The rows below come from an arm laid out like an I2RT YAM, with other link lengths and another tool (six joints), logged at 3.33 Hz.
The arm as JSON. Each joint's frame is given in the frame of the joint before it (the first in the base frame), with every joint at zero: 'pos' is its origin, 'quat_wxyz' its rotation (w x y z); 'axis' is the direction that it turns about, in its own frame. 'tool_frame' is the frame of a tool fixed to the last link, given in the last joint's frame.
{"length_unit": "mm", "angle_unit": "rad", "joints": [
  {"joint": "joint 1", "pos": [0.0, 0.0, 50.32], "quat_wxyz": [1.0, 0.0, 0.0, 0.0], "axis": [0.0, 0.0, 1.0]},
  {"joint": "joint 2", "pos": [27.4, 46.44, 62.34], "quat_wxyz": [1.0, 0.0, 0.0, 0.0], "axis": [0.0, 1.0, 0.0]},
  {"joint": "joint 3", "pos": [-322.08, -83.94, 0.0], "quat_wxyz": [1.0, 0.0, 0.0, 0.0], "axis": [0.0, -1.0, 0.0]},
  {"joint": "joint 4", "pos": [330.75, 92.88, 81.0], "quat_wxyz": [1.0, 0.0, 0.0, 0.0], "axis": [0.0, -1.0, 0.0]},
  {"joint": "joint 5", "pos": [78.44, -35.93, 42.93], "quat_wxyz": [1.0, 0.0, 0.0, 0.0], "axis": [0.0, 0.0, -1.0]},
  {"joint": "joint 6", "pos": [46.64, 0.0, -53.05], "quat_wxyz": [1.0, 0.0, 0.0, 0.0], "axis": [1.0, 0.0, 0.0]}
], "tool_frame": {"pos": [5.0, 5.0, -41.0], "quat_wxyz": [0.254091, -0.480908, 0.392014, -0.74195]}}
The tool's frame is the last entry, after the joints.
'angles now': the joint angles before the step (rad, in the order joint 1, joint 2, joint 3, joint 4, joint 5, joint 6). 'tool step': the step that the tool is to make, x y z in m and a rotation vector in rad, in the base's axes. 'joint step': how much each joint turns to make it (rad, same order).
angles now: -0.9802, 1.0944, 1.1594, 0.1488, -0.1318, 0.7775
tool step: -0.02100, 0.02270, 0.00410, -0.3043, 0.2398, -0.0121
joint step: 0.0110, -0.0902, -0.0254, -0.0076, -0.0670, -0.3688
